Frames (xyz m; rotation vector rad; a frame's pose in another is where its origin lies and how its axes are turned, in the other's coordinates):
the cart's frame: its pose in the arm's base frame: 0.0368 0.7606 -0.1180 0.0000 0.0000 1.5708
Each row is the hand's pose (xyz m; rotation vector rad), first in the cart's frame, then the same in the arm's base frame.
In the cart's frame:
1: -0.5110 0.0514 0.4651 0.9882 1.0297 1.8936
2: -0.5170 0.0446 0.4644 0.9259 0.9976 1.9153
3: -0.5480 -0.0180 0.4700 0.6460 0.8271 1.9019
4: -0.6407 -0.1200 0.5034 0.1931 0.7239 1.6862
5: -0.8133 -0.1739 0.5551 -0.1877 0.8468 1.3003
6: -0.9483 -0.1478 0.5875 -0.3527 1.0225 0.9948
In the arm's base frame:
1: -0.0146 0.2496 0.3471 0.0311 -1.5124 -2.1398
2: -0.0078 0.2436 0.3464 0.0540 -1.4473 -2.1803
3: 0.0548 0.2126 0.3520 0.1444 -1.1745 -2.4284
4: 0.1568 0.1199 0.3854 0.4827 -0.8338 -2.8041
5: 0.2107 -0.0527 0.4371 -0.9815 0.6254 2.7283
6: 0.1846 -0.1877 0.4695 -1.2376 0.6028 2.3589

